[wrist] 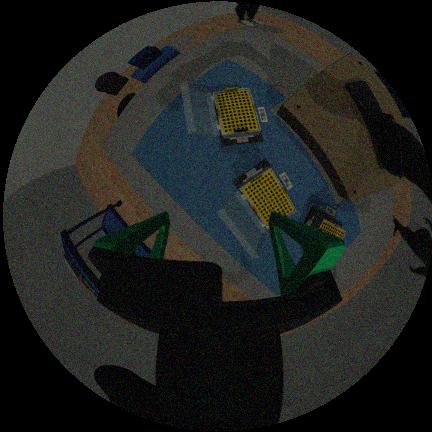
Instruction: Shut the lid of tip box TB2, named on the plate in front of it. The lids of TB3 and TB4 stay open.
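Frame: origin at the arm's base, x right, y ahead, z up, level; metres.
Where they show: gripper, fingertip midpoint: (pixel 218 216); arm's base at its link origin: (pixel 376 124).
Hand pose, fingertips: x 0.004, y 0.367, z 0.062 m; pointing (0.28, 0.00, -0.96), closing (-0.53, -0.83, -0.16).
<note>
Things, the pixels of their centre, and the offset from my fingertips. "*": a spot on its surface instead. Level surfaces: height alone.
- blue mat at its surface level: dz -0.255 m
- far box at the middle of its body: (pixel 235 108) dx +0.144, dy -0.099, dz -0.191 m
- middle box at the middle of its body: (pixel 269 200) dx -0.072, dy -0.053, dz -0.191 m
- right box at the middle of its body: (pixel 329 238) dx -0.261, dy -0.174, dz -0.191 m
- far box's clear lid at a spot on its surface: (pixel 189 107) * dx +0.163, dy -0.024, dz -0.109 m
Three tip boxes with yellow perforated tops stand on the blue mat (pixel 175 165): a far box (pixel 237 111), a middle box (pixel 267 196) and a right box (pixel 332 229) partly behind my right finger. The far box's clear lid (pixel 189 107) stands open on its left. The middle box's clear lid (pixel 239 233) is open on its lower-left side. The right box's lid is hidden or cannot be made out. Small plates (pixel 263 114) (pixel 285 180) (pixel 330 211) lie by the boxes; I cannot read their names surely. My gripper (pixel 218 216) is open and empty, its right finger overlapping the middle box's near corner in view.
A brown board (pixel 325 130) with a dark strip along its edge lies at the right, with a dark arm-like shape (pixel 387 135) over it. A blue open-framed rack (pixel 80 262) is at the left. A blue object (pixel 155 65) and a dark round thing (pixel 111 83) are at the upper left.
</note>
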